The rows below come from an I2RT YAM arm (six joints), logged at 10 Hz.
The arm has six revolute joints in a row. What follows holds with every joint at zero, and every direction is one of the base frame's.
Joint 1 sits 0.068 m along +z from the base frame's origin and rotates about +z.
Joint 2 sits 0.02 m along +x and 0.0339 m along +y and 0.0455 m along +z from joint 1 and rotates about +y.
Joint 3 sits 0.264 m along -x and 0.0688 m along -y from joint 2 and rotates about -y.
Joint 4 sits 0.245 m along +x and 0.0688 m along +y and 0.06 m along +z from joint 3 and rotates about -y.
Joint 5 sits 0.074 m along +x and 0.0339 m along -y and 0.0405 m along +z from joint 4 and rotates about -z.
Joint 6 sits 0.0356 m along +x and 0.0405 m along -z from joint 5 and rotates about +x.
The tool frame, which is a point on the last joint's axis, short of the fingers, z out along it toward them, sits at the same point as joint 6; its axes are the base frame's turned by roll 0, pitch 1.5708 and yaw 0 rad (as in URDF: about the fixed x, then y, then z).
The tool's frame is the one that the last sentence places.
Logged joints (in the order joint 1, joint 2, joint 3, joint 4, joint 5, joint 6), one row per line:
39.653 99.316 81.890 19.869 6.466 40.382
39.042 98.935 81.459 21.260 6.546 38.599
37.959 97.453 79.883 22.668 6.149 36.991
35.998 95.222 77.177 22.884 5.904 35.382
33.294 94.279 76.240 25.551 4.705 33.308
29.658 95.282 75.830 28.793 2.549 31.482
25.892 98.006 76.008 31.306 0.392 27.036
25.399 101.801 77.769 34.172 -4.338 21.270
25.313 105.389 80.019 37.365 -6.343 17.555
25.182 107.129 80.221 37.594 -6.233 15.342
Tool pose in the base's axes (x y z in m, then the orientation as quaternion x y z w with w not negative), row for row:
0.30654 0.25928 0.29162 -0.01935 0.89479 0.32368 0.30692
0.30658 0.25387 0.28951 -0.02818 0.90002 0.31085 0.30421
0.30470 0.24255 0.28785 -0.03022 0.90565 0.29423 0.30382
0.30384 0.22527 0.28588 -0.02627 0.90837 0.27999 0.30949
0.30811 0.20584 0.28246 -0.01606 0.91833 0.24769 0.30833
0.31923 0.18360 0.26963 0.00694 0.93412 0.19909 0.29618
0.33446 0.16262 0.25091 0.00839 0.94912 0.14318 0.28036
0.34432 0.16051 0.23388 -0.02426 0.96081 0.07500 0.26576
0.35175 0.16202 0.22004 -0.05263 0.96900 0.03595 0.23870
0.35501 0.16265 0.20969 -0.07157 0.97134 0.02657 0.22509
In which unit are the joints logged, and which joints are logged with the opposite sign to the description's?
The joints are logged in degrees. Opposite sign: joint 4, joint 5.
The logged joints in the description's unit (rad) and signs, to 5 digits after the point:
0.69208 1.73339 1.42925 -0.34678 -0.11285 0.70480
0.68141 1.72674 1.42173 -0.37106 -0.11425 0.67368
0.66251 1.70088 1.39422 -0.39563 -0.10732 0.64561
0.62828 1.66194 1.34699 -0.39940 -0.10304 0.61753
0.58109 1.64548 1.33064 -0.44595 -0.08212 0.58133
0.51763 1.66298 1.32348 -0.50253 -0.04449 0.54946
0.45190 1.71053 1.32659 -0.54639 -0.00684 0.47187
0.44330 1.77676 1.35733 -0.59641 0.07571 0.37123
0.44180 1.83939 1.39660 -0.65214 0.11071 0.30639
0.43951 1.86975 1.40012 -0.65614 0.10879 0.26777

